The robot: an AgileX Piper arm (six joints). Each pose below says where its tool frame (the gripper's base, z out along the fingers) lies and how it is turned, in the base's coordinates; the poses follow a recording.
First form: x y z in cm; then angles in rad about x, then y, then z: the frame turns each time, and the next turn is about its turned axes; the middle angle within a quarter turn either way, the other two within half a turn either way.
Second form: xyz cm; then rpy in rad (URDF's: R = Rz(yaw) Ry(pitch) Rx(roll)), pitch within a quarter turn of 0, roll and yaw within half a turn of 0. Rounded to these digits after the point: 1 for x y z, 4 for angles.
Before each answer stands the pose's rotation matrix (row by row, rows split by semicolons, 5 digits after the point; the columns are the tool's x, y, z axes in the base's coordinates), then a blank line. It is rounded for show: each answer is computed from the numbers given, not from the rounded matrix.
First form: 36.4 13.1 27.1 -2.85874 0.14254 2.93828
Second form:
-0.96947 -0.19987 0.14206; -0.15506 0.94849 0.27627; -0.18996 0.24580 -0.95052

36.4 13.1 27.1 2.8885 0.1911 -2.9830
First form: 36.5 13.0 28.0 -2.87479 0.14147 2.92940
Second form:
-0.96781 -0.20850 0.14100; -0.16681 0.95081 0.26101; -0.18848 0.22909 -0.95498

36.5 13.0 28.0 2.9062 0.1896 -2.9709
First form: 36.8 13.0 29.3 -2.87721 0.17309 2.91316
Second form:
-0.95947 -0.22307 0.17223; -0.17475 0.95037 0.25741; -0.22110 0.21688 -0.95083

36.8 13.0 29.3 2.9173 0.2229 -2.9614
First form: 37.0 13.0 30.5 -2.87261 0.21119 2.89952
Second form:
-0.94927 -0.23439 0.20962; -0.17701 0.94929 0.25985; -0.25990 0.20956 -0.94262

37.0 13.0 30.5 2.9228 0.2629 -2.9572
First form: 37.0 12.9 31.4 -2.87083 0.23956 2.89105
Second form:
-0.94111 -0.24085 0.23728; -0.17742 0.94922 0.25983; -0.28781 0.20243 -0.93605

37.0 12.9 31.4 2.9286 0.2919 -2.9553
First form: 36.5 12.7 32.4 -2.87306 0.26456 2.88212
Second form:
-0.93290 -0.24764 0.26148; -0.18032 0.94969 0.25609; -0.31175 0.19175 -0.93062

36.5 12.7 32.4 2.9384 0.3170 -2.9507
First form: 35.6 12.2 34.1 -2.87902 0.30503 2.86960
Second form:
-0.91877 -0.25625 0.30032; -0.18436 0.95117 0.24758; -0.34910 0.17211 -0.92115

35.6 12.2 34.1 2.9569 0.3566 -2.9436
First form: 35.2 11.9 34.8 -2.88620 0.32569 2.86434
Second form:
-0.91125 -0.25933 0.31996; -0.18709 0.95274 0.23934; -0.36691 0.15824 -0.91670

35.2 11.9 34.8 2.9707 0.3757 -2.9391
